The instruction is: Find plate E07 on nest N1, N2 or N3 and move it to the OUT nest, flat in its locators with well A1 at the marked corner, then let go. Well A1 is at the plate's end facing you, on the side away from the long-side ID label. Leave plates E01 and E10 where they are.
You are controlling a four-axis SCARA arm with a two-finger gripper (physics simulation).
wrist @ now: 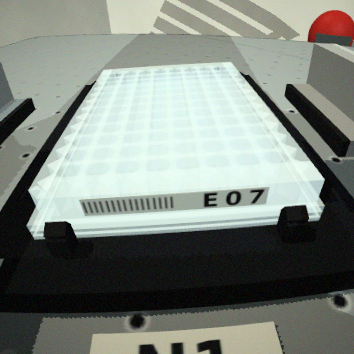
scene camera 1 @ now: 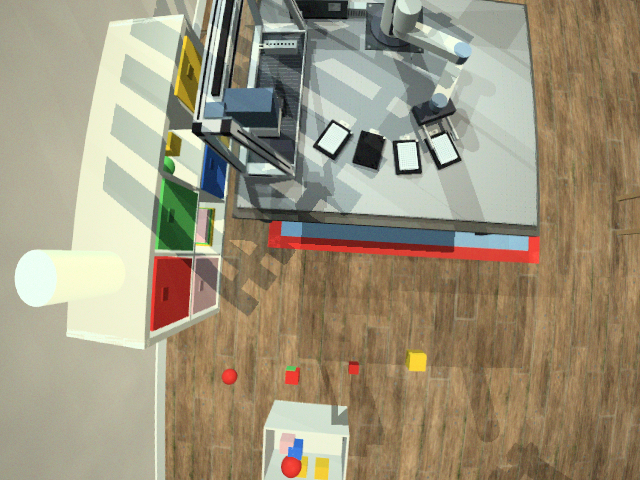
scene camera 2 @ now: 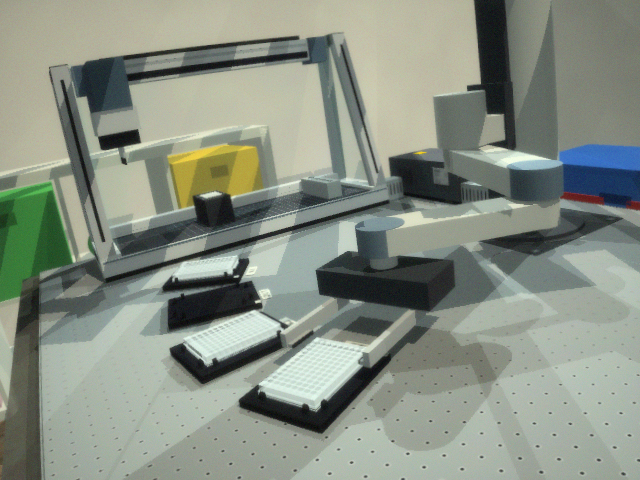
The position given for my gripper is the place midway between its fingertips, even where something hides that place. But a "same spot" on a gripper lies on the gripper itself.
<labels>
my gripper: wrist 154, 73; scene camera 1; scene camera 2
same spot on black nest marked OUT: (scene camera 1: 369, 148) = (scene camera 2: 214, 300)
same spot on my gripper: (scene camera 1: 422, 113) = (scene camera 2: 342, 262)
</labels>
